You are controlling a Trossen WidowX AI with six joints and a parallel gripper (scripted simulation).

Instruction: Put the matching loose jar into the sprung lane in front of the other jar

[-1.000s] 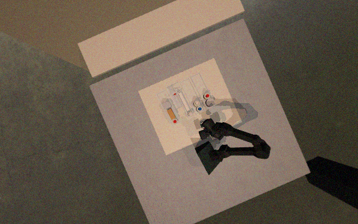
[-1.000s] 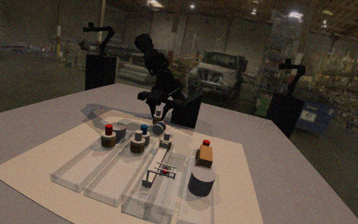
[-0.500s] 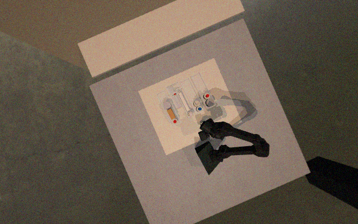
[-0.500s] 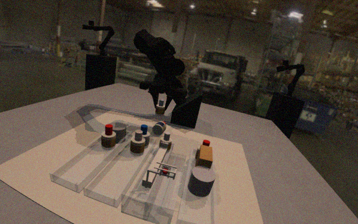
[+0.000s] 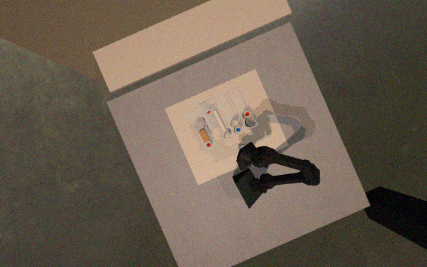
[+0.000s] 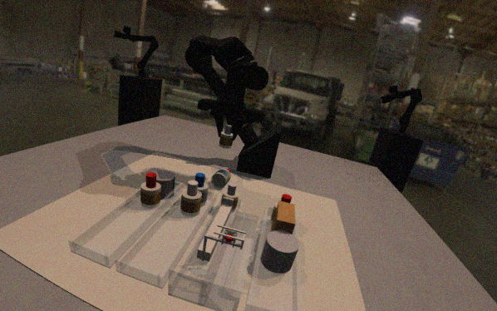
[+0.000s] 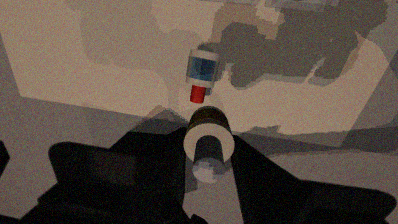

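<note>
My gripper tip is 23 cm short of the orange box, 20 cm to the right of it and 9 cm above it. Also, from my gripper tip: wire pusher plate: 27 cm ahead, 10 cm to the left, 8 cm below.
</note>
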